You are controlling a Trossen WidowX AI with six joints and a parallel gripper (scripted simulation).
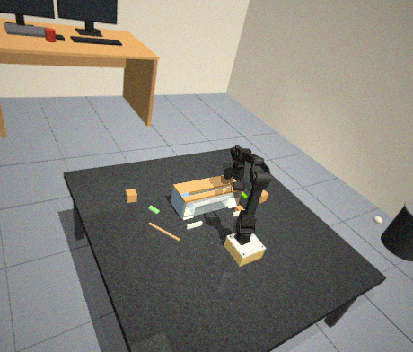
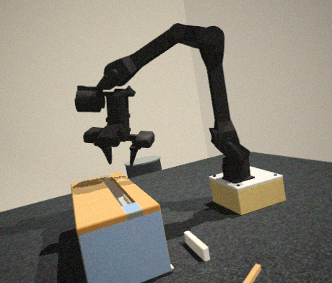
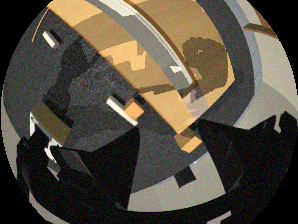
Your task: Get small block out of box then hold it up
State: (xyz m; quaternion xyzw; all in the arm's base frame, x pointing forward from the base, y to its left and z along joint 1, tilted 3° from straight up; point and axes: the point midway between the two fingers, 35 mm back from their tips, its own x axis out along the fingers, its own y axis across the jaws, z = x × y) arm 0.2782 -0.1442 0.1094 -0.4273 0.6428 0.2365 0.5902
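Right now my gripper tip is 50 mm past the tan block, 20 mm to the left of it and 140 mm above it. Round my gripper tip: box (40 mm ahead, 140 mm to the left, 90 mm below); wooden stick (40 mm behind, 460 mm to the left, 150 mm below).
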